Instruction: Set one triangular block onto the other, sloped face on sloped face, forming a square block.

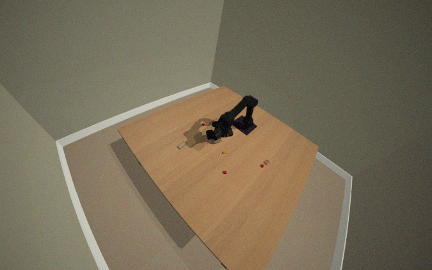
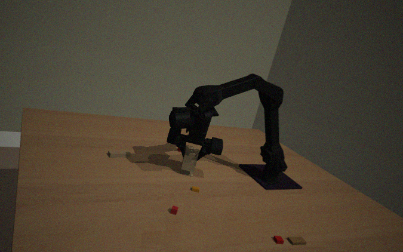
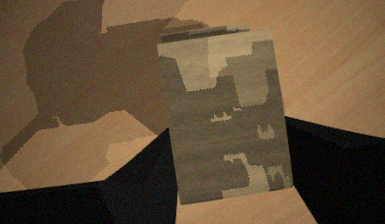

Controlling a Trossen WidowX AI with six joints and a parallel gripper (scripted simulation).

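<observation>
Right now my gripper tip is 4 cm short of the yellow cube, 11 cm to the right of it and 6 cm above it. The rest, counted from my gripper tip: triangular block: 1 cm ahead, 1 cm to the left, 1 cm above; small brown tile: 10 cm behind, 42 cm to the left, 6 cm below.
</observation>
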